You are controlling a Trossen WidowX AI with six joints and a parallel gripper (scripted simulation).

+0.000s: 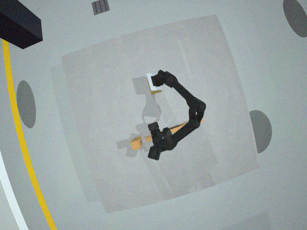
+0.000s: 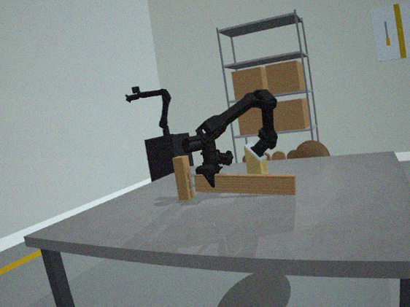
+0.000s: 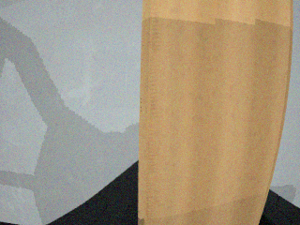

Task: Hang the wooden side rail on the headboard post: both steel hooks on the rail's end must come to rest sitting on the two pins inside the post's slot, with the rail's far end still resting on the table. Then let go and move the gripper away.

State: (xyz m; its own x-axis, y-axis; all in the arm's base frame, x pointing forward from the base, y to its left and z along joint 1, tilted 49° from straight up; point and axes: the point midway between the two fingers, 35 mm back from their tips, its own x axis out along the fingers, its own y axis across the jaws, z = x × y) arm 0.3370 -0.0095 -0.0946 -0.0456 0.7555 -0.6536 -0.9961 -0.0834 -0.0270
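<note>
The wooden headboard post is 10 mm ahead of my gripper tip, 130 mm to the right of it and 40 mm above it.
</note>
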